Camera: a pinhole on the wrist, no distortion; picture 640 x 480 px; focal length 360.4 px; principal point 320.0 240.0 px. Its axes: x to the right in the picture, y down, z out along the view. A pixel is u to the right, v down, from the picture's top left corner.
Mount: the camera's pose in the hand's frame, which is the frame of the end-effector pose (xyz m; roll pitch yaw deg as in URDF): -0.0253 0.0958 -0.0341 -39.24 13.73 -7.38
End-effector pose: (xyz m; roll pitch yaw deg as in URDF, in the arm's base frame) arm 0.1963 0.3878 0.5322 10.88 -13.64 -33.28
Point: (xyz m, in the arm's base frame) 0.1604 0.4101 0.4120
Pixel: behind the camera
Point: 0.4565 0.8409 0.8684
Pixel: 284 390
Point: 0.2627 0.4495 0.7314
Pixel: 392 37
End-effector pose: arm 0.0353 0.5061 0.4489 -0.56 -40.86 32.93
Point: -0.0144 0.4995 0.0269
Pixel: behind the camera
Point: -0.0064 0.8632 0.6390
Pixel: 610 399
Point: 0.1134 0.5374 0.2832
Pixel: behind the camera
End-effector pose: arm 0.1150 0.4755 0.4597 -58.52 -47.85 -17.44
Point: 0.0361 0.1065 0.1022
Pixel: behind the camera
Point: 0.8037 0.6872 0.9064
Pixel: outside the picture
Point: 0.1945 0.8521 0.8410
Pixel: outside the picture
